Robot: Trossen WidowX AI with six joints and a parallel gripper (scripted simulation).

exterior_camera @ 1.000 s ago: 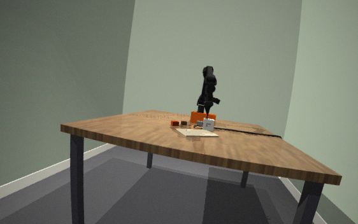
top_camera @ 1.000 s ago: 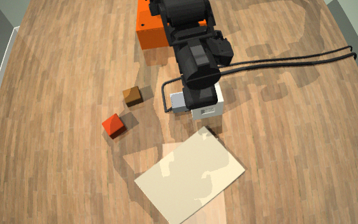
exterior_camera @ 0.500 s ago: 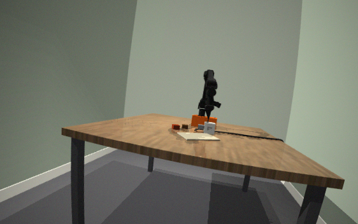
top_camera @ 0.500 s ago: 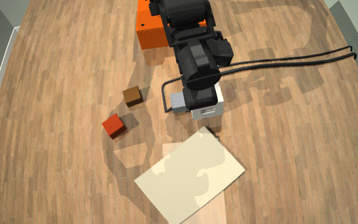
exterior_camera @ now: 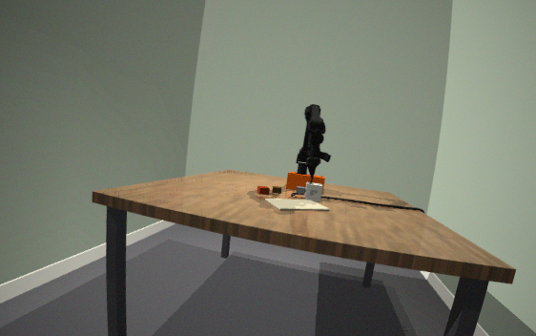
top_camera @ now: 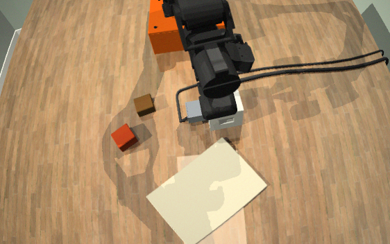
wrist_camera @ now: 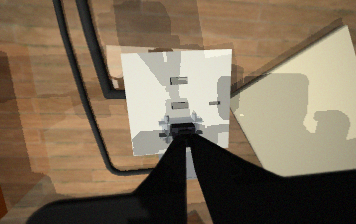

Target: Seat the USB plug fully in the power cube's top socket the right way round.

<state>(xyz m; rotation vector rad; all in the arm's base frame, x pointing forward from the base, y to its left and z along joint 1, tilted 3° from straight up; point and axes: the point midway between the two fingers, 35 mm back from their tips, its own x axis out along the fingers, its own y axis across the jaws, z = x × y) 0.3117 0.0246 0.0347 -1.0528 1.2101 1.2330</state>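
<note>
Now: the dark USB plug 2 cm below my gripper tip. Round my gripper tip: USB socket (4 cm below); brown block (7 cm behind, 16 cm to the right, 9 cm below); cream sheet (18 cm ahead, 7 cm to the right, 10 cm below).
</note>
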